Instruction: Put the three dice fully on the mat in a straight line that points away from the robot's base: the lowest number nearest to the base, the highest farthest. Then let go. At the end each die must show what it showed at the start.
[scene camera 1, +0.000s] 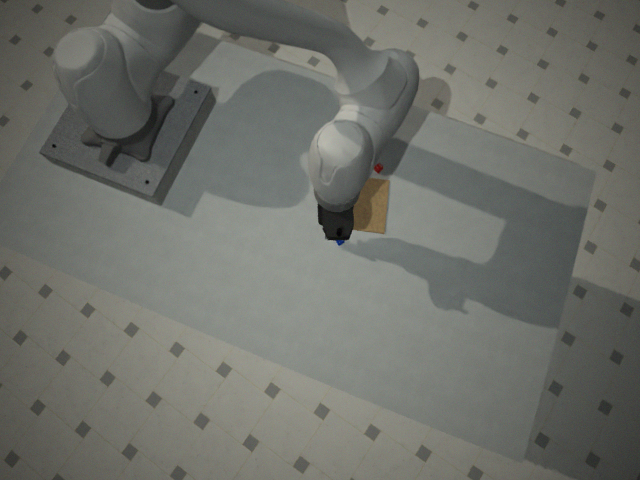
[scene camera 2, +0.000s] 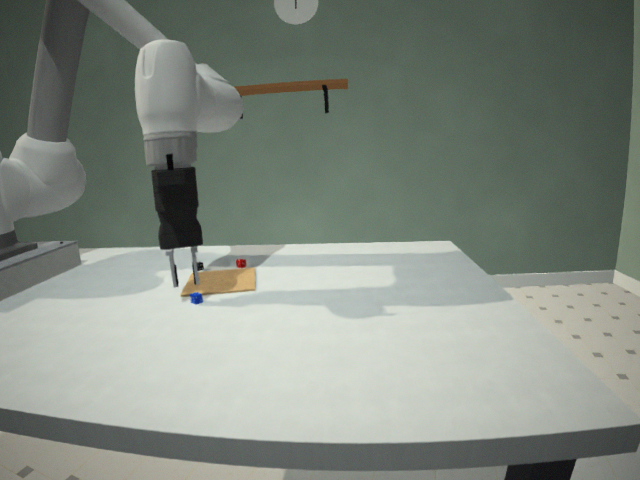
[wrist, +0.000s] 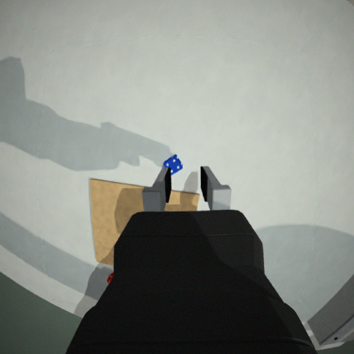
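Pixels of known places: gripper, fingertip midpoint: (scene camera 2: 186, 284); arm's base, link origin: (scene camera 1: 128, 121).
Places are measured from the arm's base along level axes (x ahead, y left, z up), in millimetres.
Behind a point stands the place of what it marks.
A blue die (scene camera 1: 339, 241) @(x 584, y -126, z -50 mm) (scene camera 2: 196, 298) @(x 587, y -130, z -55 mm) (wrist: 173, 164) with white pips lies on the table just outside one edge of the tan mat (scene camera 1: 379, 198) @(x 646, y 12, z -61 mm) (scene camera 2: 227, 281) @(x 617, y -24, z -61 mm) (wrist: 105, 215). A red die (scene camera 1: 378, 167) @(x 622, y 87, z -50 mm) (scene camera 2: 240, 262) @(x 623, y 79, z -52 mm) (wrist: 111, 277) lies beyond the mat's opposite edge, partly hidden in the wrist view. A black die (scene camera 2: 200, 266) @(x 531, y 70, z -56 mm) is partly behind a finger in scene camera 2; it does not show in the other views. My gripper (scene camera 2: 186, 284) @(x 568, y -119, z -32 mm) (wrist: 185, 177) is partly open and empty, pointing down above the table. In the wrist view the blue die is ahead of the fingertips, nearer the left finger.
The robot's base stands on a grey block (scene camera 1: 180, 144) @(x 146, y -19, z -3 mm) (scene camera 2: 56, 260) @(x 154, y 65, z -29 mm) at the left on the pale table (scene camera 1: 258, 289) @(x 435, y -290, z -65 mm) (scene camera 2: 336, 372) @(x 820, y -348, z -65 mm). Arm shadows fall across the table and part of the mat. A wooden wall shelf (scene camera 2: 294, 86) hangs behind.
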